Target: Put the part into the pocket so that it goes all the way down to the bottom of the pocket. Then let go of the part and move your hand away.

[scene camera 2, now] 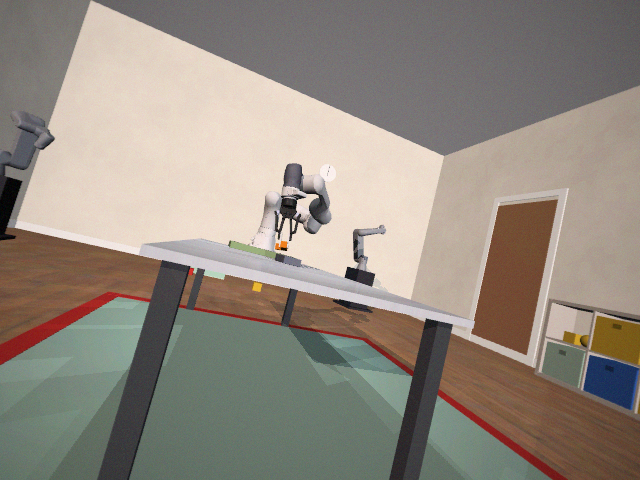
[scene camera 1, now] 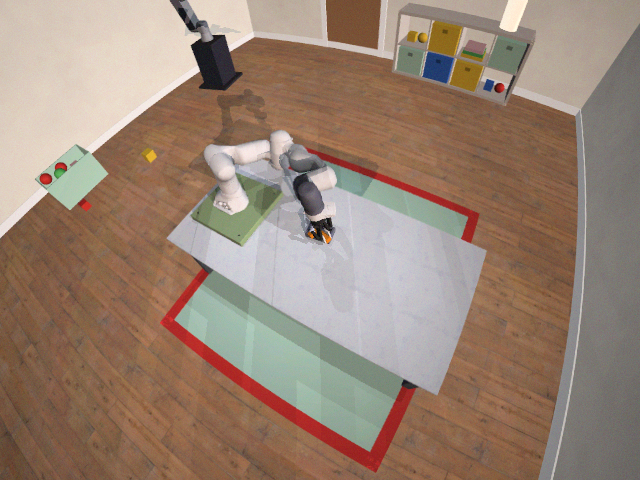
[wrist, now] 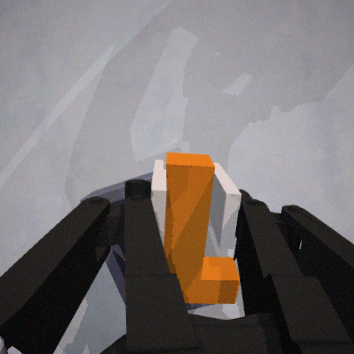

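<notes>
The part is an orange L-shaped piece with a long bar and a short foot. My gripper is shut on it, with a pale pad on each side of the bar in the wrist view. The pocket is in a low grey block on the table. The part is over this block, and in scene camera 2 it appears a little above the block's top. The gripper and part hide most of the block and the pocket opening in scene camera 1 and the wrist view.
The grey table carries the block. The arm's green base plate lies to the left of the gripper in scene camera 1. A red-edged green mat lies under the table.
</notes>
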